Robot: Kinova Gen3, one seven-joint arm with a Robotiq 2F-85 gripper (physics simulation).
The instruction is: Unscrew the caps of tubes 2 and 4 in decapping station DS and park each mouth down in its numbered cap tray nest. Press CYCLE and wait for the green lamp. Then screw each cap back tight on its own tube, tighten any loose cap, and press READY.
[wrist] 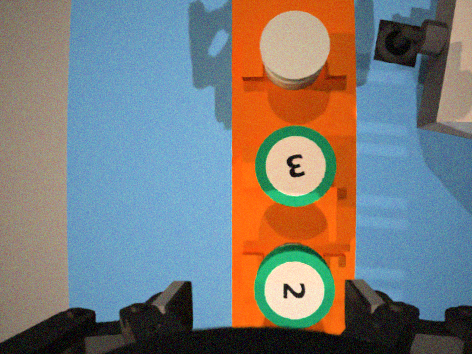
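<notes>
The orange decapping station runs from the top to the bottom of the wrist view. A green cap marked 2 sits on a tube near the bottom, with its white label up. A green cap marked 3 sits above it in the view. A plain whitish round top without a number stands at the upper end; what it is I cannot tell for sure. My gripper is open, with one finger on each side of the station around cap 2, apart from it. The cap tray, CYCLE, READY and the lamp cannot be made out.
A blue surface lies around the station. A dark block with a round recess is at the upper right, beside a pale box-like object with a grey-brown edge. A grey-beige surface runs along the left.
</notes>
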